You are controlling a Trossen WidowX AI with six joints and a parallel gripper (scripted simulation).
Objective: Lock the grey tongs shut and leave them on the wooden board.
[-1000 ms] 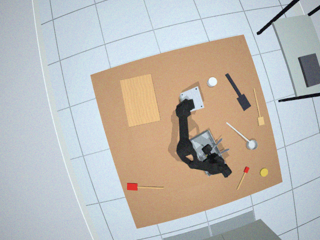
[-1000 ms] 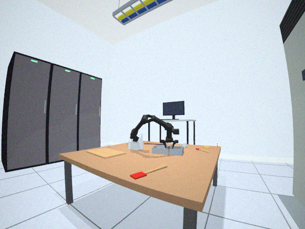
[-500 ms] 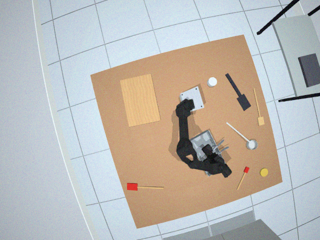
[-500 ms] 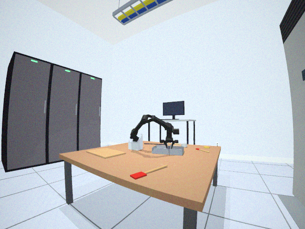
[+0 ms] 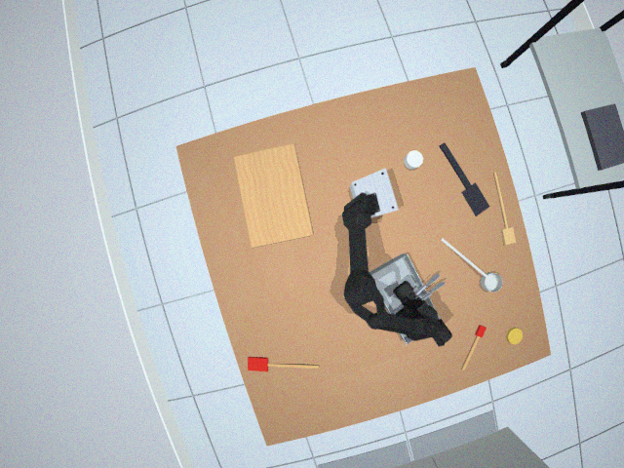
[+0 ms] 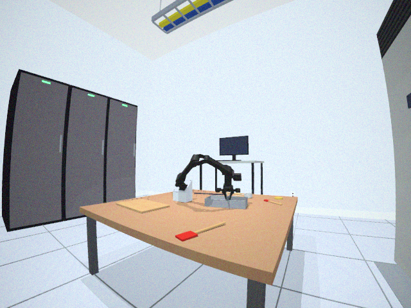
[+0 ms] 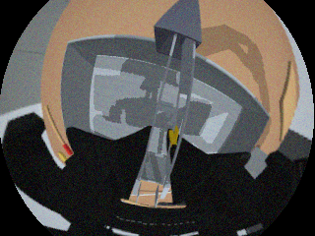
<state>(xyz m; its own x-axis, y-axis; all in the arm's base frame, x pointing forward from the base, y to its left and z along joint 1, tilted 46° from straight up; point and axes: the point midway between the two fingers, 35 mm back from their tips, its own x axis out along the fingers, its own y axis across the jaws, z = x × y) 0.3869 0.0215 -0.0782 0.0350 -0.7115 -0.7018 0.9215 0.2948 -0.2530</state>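
Now: gripper tip 10 mm past the grey roasting tin and 10 mm to the left of it. Round my gripper tip: yellow disc: 290 mm ahead, 440 mm to the left, 20 mm below; white puck: 520 mm behind, 160 mm to the left, 10 mm below; black spatula: 380 mm behind, 360 mm to the left, 30 mm below.
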